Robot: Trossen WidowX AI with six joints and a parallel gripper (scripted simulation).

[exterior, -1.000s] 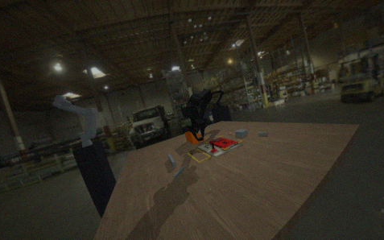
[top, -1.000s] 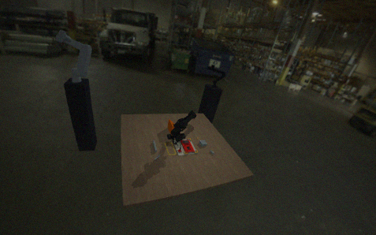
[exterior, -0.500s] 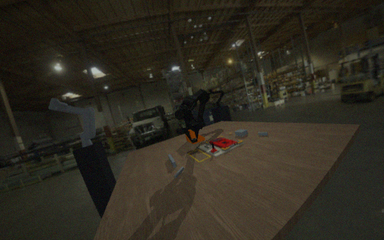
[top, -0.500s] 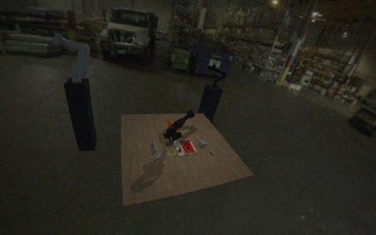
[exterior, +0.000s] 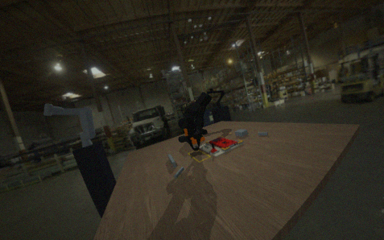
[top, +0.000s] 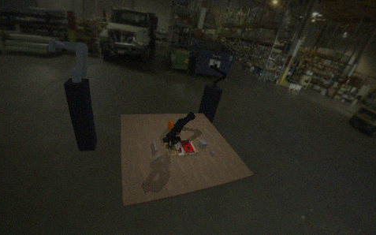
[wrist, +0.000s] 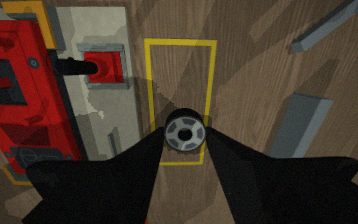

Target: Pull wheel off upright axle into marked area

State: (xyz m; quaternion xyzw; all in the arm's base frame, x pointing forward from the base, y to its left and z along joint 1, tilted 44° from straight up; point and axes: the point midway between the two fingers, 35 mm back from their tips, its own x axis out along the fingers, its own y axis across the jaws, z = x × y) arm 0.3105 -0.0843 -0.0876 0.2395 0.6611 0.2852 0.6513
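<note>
My gripper tip is 90 mm to the right of the upright axle, 60 mm short of it and 20 mm above it. Also, from my gripper tip: wheel right at my gripper tip.
</note>
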